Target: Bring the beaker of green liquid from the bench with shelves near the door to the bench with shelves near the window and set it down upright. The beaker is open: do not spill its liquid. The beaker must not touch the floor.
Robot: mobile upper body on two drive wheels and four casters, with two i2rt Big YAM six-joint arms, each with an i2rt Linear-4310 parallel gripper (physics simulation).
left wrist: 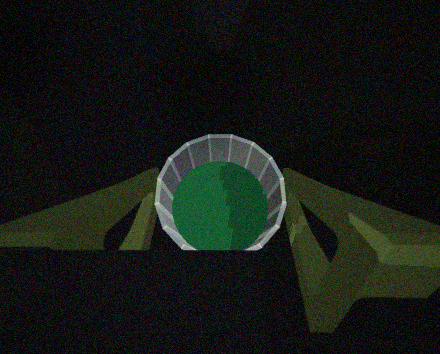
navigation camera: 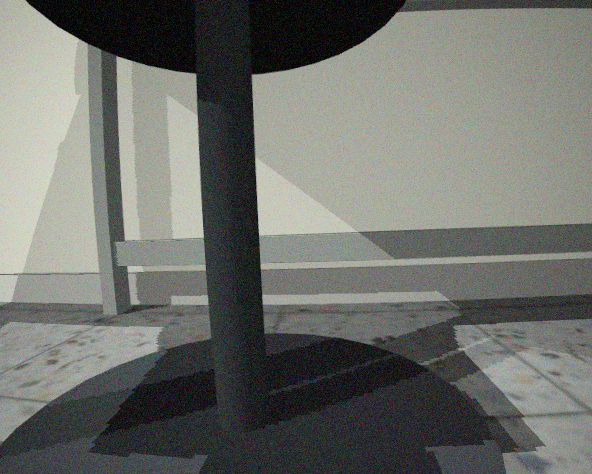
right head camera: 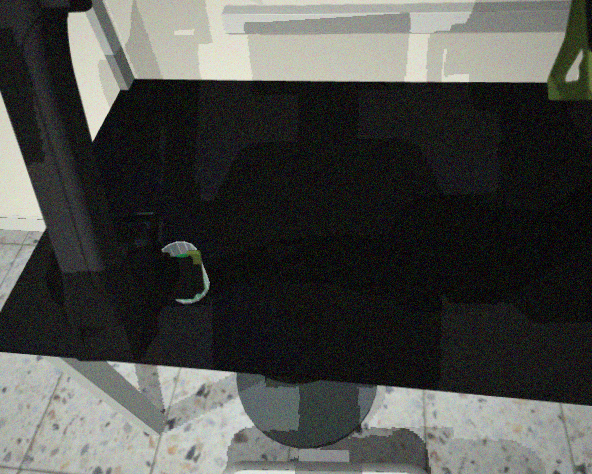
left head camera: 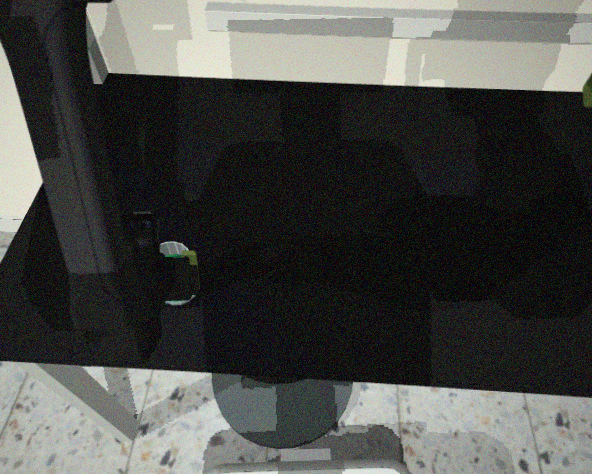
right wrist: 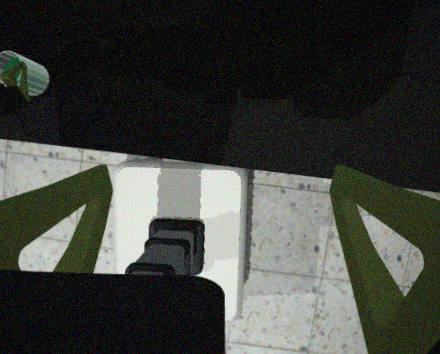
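The clear beaker of green liquid (left head camera: 173,248) (right head camera: 180,248) (left wrist: 220,210) (right wrist: 38,80) is between the fingers of my left gripper (left wrist: 220,177), at the left of both head views. In the left wrist view I look into its open round mouth, and the green liquid lies inside. My left gripper is shut on it. The dark arm hides much of the beaker in the head views. It is over the black bench top (left head camera: 310,225) (right head camera: 325,225) (right wrist: 150,110); whether its base touches cannot be told. My right gripper (right wrist: 221,177) is open and empty, near the bench's front edge.
A round stool (left head camera: 282,415) (right head camera: 307,415) (navigation camera: 230,200) stands at the bench's front edge, close before my base. A grey bench leg (left head camera: 90,400) (right head camera: 115,395) is at the lower left. A grey rail (left head camera: 310,25) (right head camera: 325,25) and a pale wall are behind the bench top.
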